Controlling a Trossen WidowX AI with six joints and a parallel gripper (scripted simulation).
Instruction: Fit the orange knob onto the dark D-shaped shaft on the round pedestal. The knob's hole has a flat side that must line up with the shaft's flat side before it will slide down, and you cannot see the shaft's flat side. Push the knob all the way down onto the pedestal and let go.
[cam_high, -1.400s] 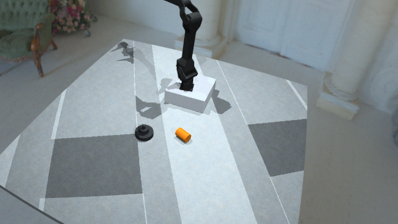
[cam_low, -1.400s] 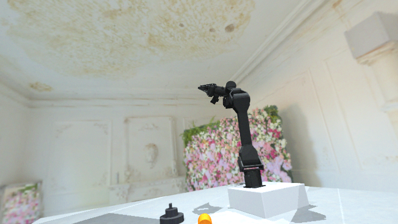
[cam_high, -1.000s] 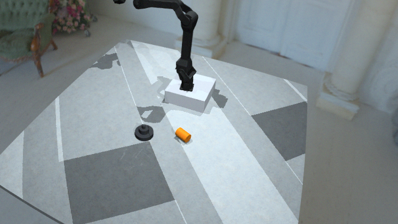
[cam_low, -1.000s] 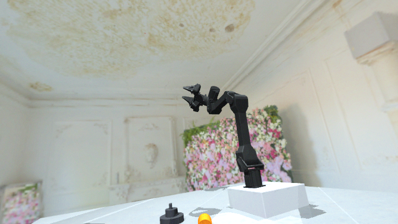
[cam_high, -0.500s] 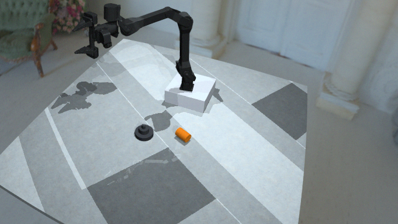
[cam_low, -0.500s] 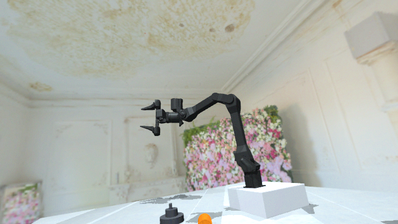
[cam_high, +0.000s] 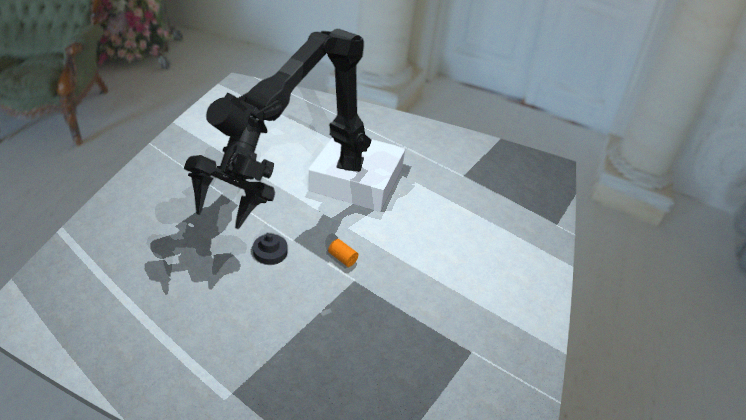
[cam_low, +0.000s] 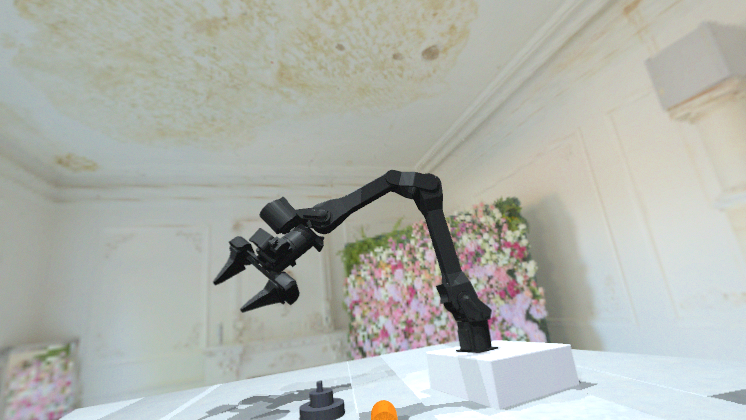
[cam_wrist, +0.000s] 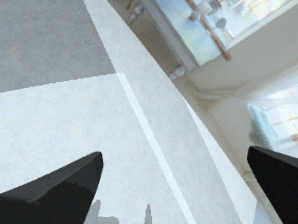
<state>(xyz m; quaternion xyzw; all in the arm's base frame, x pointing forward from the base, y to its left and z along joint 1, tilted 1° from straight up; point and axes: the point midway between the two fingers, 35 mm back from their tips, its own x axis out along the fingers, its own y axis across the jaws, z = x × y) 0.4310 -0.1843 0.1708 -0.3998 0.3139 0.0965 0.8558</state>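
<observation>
The orange knob lies 22 cm to the left of my gripper tip, 21 cm below it and 18 cm behind it. From my gripper tip the other things lie so: pedestal: 20 cm below, 16 cm behind, 5 cm to the left.
</observation>
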